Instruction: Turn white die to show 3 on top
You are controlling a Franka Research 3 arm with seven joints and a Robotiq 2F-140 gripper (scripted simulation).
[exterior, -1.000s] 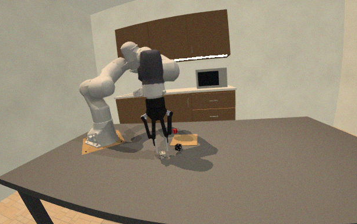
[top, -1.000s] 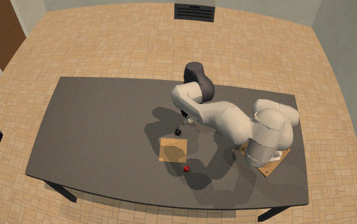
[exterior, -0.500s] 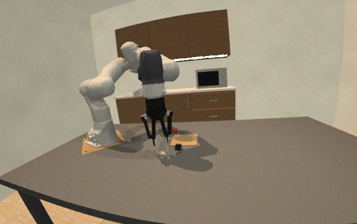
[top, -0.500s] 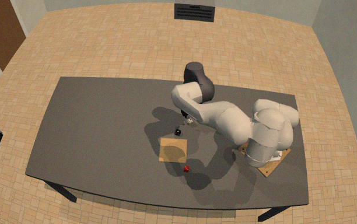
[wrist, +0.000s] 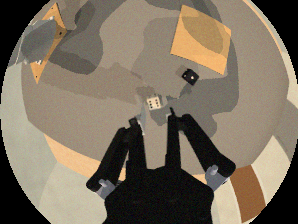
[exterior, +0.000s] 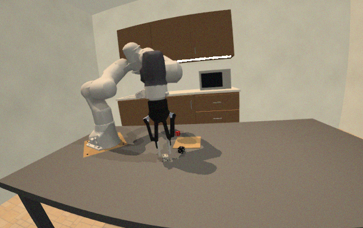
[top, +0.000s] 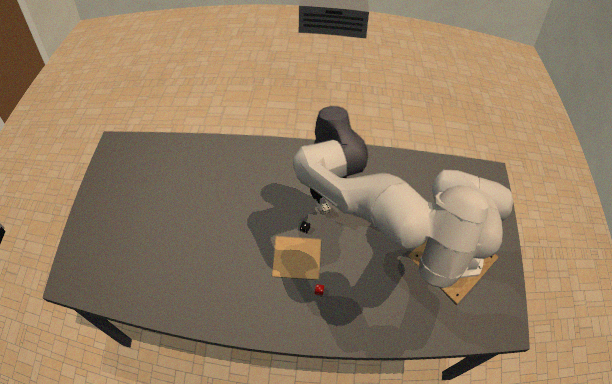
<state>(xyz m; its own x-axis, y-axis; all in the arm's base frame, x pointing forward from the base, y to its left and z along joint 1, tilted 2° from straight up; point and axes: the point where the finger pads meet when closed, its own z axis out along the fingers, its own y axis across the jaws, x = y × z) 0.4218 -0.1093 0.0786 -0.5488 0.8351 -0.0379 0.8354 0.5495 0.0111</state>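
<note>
My gripper is now 50 mm above the white die. Also, from my hand: red die 290 mm to the left, 50 mm below, 30 mm behind; black die 80 mm to the left, 50 mm below, 50 mm ahead; tan mat 190 mm to the left, 60 mm below, 60 mm ahead.
</note>
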